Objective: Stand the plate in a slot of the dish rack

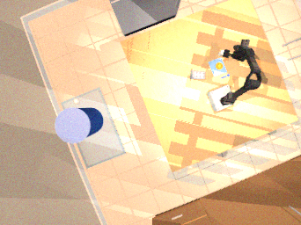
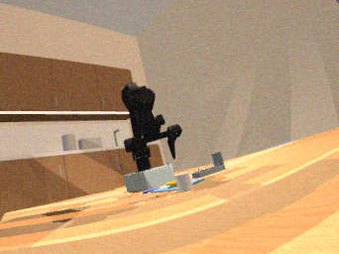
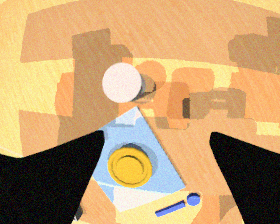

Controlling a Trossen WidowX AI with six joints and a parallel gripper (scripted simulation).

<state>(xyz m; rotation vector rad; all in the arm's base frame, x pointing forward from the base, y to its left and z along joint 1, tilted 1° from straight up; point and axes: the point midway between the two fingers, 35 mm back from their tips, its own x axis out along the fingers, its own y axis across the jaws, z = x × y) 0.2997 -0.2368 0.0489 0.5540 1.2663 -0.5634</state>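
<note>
The plate lies 30 mm behind my gripper tip, 80 mm to the left of it and 80 mm below it. The rest, counted from my gripper tip: cup 60 mm ahead, 70 mm below; then grey dish rack 10 mm ahead, 290 mm to the left, 70 mm below.
</note>
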